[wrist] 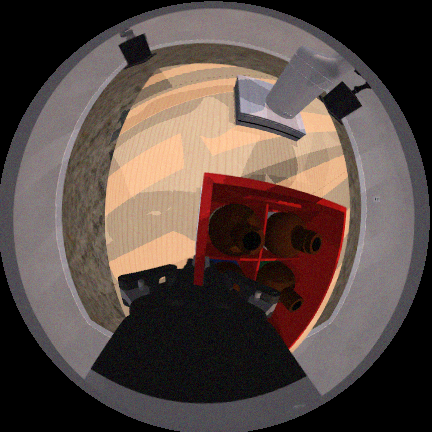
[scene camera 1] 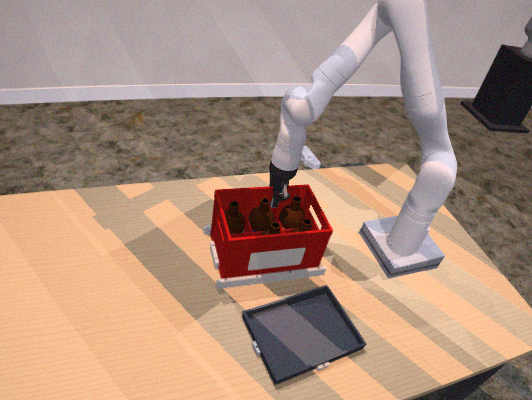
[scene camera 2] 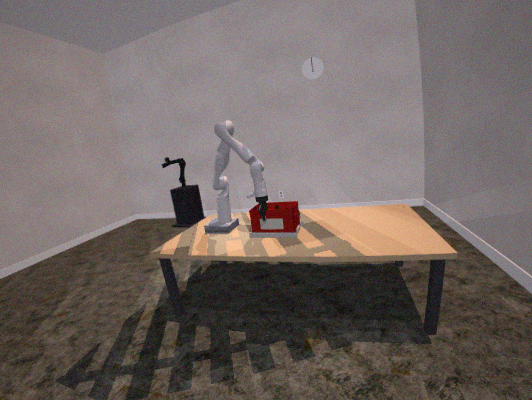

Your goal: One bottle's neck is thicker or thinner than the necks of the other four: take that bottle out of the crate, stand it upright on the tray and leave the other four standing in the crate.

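Places are measured from the arm's base along level axes (x right, y ahead, z up), in metres.
Pixels of known places: gripper, fingertip midpoint: (scene camera 1: 273, 205) (scene camera 2: 265, 220); arm's base, origin of the base link: (wrist: 280, 106) (scene camera 1: 401, 244) (scene camera 2: 225, 221).
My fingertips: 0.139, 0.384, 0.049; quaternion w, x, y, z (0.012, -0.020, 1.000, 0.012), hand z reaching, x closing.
Ahead of a thing's pixels: the offset from my fingertips to its middle, as dx, dy, dz. "spot": to the spot under its first point.
A red crate {-0.092, +0.035, -0.017} (scene camera 1: 237, 258) (scene camera 2: 288, 216) (wrist: 322, 257) stands on the table and holds five brown bottles, all upright. Three are in the back row {spot: -0.070, +0.128, +0.022} (scene camera 1: 234, 218) (scene camera 1: 260, 218) (scene camera 1: 292, 216) and two in the front {spot: -0.147, +0.038, +0.057} (scene camera 1: 275, 228) {spot: -0.140, -0.048, +0.056} (scene camera 1: 306, 225). In the wrist view three bottles show plainly {-0.040, -0.050, -0.019} (wrist: 235, 227) {-0.129, -0.054, -0.019} (wrist: 287, 238) {-0.136, +0.035, -0.019} (wrist: 278, 278); a fourth {-0.043, +0.042, -0.019} (wrist: 225, 266) is mostly hidden under the gripper. My gripper (scene camera 1: 276, 202) (scene camera 2: 263, 216) (wrist: 200, 261) is down at the crate's back wall, between the middle and right back bottles, shut astride the wall's rim. The dark tray {spot: -0.363, -0.014, -0.099} (scene camera 1: 304, 333) lies empty in front of the crate.
White rails {-0.191, +0.029, -0.089} (scene camera 1: 268, 278) hold the crate's base in place. The arm's grey base (scene camera 1: 403, 254) (wrist: 261, 109) stands to the right of the crate. A black pedestal with a small arm (scene camera 2: 187, 204) stands on the floor behind the table.
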